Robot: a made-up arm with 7 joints. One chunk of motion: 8 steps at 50 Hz.
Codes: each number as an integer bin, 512 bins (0 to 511) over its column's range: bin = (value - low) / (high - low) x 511, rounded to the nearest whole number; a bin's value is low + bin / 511 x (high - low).
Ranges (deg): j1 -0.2..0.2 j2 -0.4..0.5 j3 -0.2..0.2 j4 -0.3..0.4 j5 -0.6..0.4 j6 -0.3..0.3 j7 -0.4..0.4
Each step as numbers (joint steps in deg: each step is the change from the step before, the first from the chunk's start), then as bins.
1 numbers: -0.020 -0.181 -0.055 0.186 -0.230 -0.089 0.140
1 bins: 230 124 185 355 189 180 345
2 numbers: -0.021 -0.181 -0.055 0.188 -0.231 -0.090 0.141
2 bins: 229 124 185 356 189 179 346
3 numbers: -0.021 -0.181 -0.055 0.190 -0.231 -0.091 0.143
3 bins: 229 124 185 358 189 178 347
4 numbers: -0.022 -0.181 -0.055 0.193 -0.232 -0.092 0.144
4 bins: 227 124 185 360 188 177 347
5 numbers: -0.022 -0.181 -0.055 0.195 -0.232 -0.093 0.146
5 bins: 227 124 185 361 188 176 349
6 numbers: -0.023 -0.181 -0.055 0.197 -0.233 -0.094 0.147
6 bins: 226 124 185 363 188 175 349
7 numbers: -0.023 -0.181 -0.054 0.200 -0.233 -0.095 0.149
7 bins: 226 124 187 365 188 175 351
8 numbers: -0.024 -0.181 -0.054 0.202 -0.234 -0.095 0.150
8 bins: 225 124 187 366 187 175 351
